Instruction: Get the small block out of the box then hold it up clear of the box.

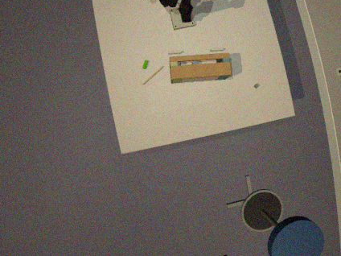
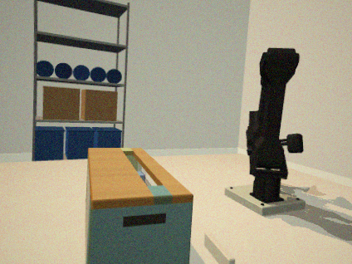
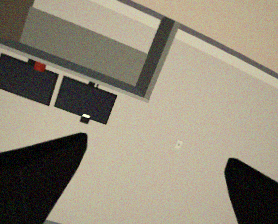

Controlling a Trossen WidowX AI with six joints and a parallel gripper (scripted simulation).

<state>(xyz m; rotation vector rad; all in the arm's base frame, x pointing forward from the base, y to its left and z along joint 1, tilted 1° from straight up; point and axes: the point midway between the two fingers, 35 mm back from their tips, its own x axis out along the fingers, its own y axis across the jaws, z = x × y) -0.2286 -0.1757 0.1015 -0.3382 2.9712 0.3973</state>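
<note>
Right now my gripper tip is 620 mm short of the bluish block, 170 mm to the right of it and 40 mm above it. The rest, counted from my gripper tip: thin wooden stick 630 mm ahead, 120 mm to the right, 120 mm below; then box 620 mm ahead, 190 mm to the left, 60 mm below; then small grey object 830 mm ahead, 590 mm to the left, 120 mm below.
</note>
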